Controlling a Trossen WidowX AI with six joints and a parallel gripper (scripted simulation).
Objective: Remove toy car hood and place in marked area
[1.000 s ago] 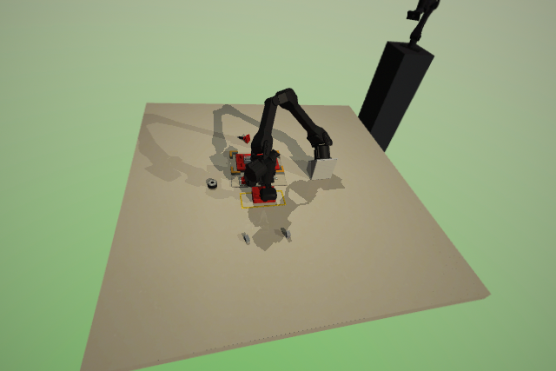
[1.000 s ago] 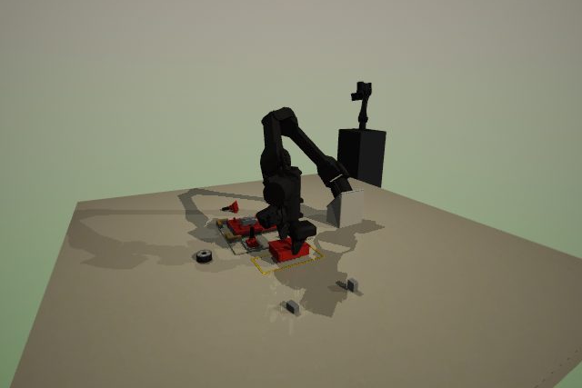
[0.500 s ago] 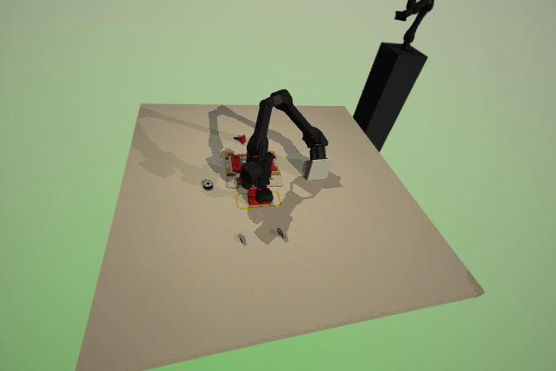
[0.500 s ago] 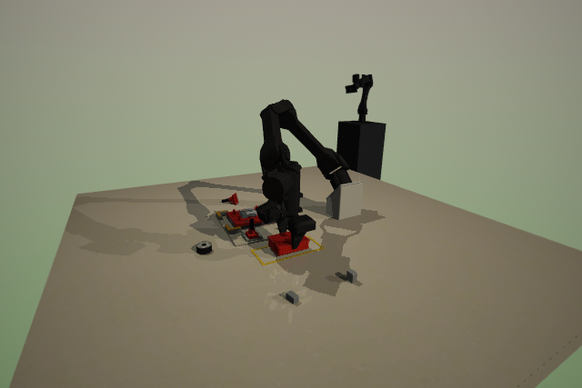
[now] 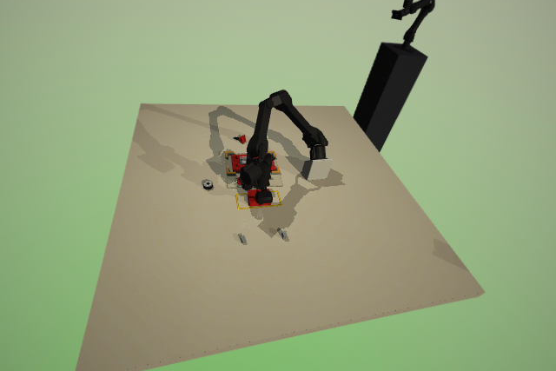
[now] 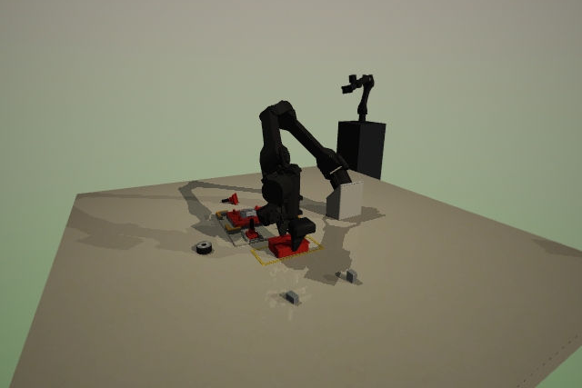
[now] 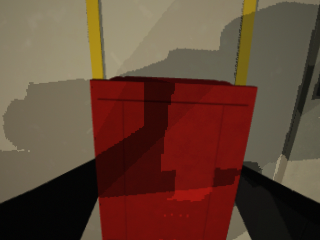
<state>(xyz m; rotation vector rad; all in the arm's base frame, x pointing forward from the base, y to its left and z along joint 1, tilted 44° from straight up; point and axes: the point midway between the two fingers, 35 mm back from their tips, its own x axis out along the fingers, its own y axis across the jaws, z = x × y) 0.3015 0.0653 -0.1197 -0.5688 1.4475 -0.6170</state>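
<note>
The hood is 10 mm above my gripper tip. Round my gripper tip: black wheel 210 mm ahead, 100 mm to the right.
</note>
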